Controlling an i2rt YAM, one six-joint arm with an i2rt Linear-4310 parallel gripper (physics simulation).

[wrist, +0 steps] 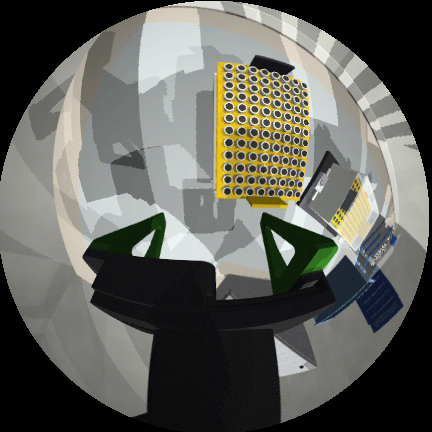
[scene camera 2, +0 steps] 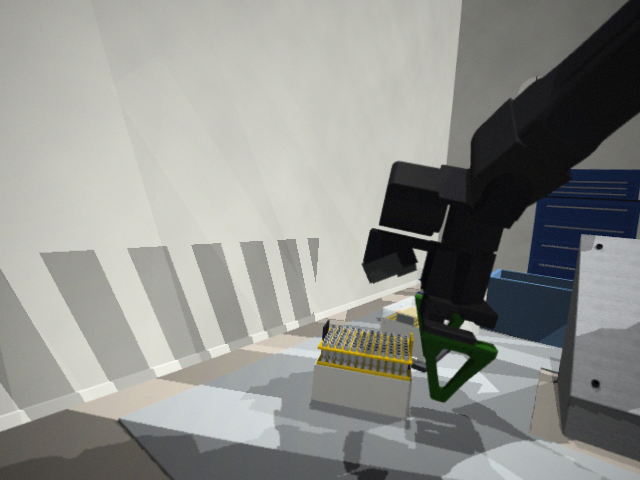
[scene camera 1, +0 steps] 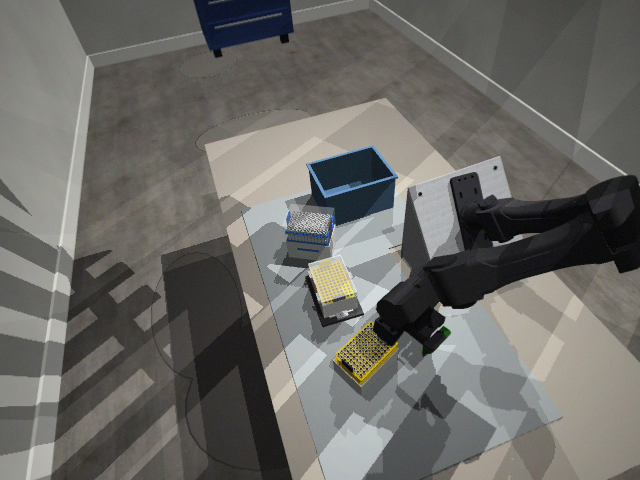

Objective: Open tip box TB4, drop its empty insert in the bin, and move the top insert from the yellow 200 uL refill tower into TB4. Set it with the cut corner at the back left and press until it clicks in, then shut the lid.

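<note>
The yellow refill tower (scene camera 1: 366,352) (scene camera 2: 364,358) (wrist: 262,135) stands on the mat, with a yellow insert full of tips on a pale base and a dark tab at one end. My gripper (wrist: 212,217) is open and empty, its green fingers low beside the tower, to its right in scene camera 2. In scene camera 1 the wrist covers the tower's back right corner. The tip box that appears to be TB4 (scene camera 1: 333,284) (wrist: 345,202) stands behind the tower on a dark base, its clear lid shut over a yellow grid; its label is unreadable. The blue bin (scene camera 1: 356,198) (scene camera 2: 529,307) (wrist: 342,287) stands farther back.
A blue-trimmed rack of tips (scene camera 1: 309,232) (wrist: 376,250) stands beside the bin, beyond the tip box. The slanted metal arm mount (scene camera 1: 426,222) (scene camera 2: 602,320) is at the right. A blue drawer cabinet (scene camera 1: 250,25) (scene camera 2: 584,222) stands on the floor behind the table.
</note>
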